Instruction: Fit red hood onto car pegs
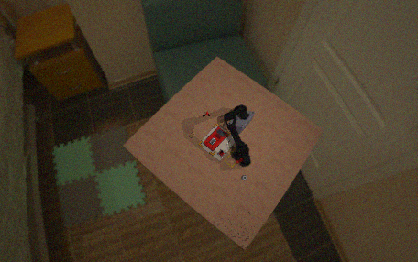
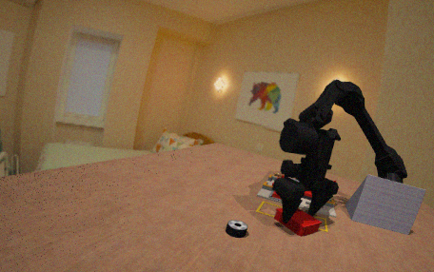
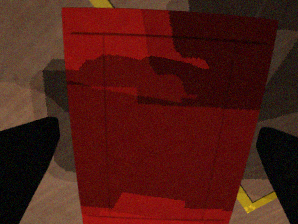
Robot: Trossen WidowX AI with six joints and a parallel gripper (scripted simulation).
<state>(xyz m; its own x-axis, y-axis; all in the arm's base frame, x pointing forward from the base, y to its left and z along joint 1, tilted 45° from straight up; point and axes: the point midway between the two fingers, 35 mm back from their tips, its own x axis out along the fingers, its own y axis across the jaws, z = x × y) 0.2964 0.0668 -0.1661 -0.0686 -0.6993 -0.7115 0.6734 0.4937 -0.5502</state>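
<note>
Right now my gripper tip is right at the red hood. From my gripper tip the other things lie so: black wheel (12 cm ahead, 12 cm to the left).
</note>
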